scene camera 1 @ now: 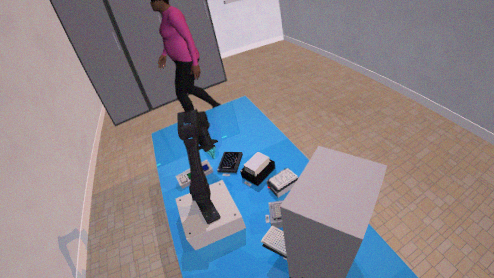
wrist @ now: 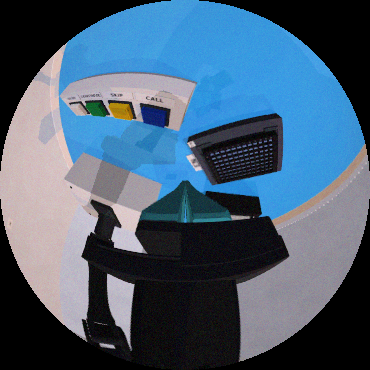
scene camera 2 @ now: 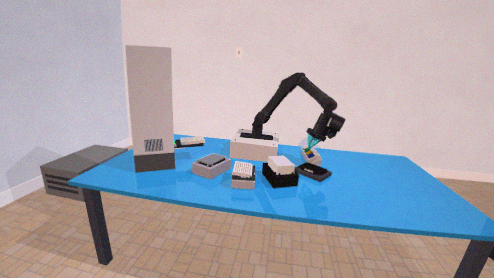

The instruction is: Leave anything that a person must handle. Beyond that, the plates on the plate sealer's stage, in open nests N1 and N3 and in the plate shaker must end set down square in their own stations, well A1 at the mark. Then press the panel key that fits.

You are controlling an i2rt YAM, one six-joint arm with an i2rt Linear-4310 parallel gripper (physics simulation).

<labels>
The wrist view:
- my gripper: 184, 184
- button box: 158, 99
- station N3: 266, 122
</labels>
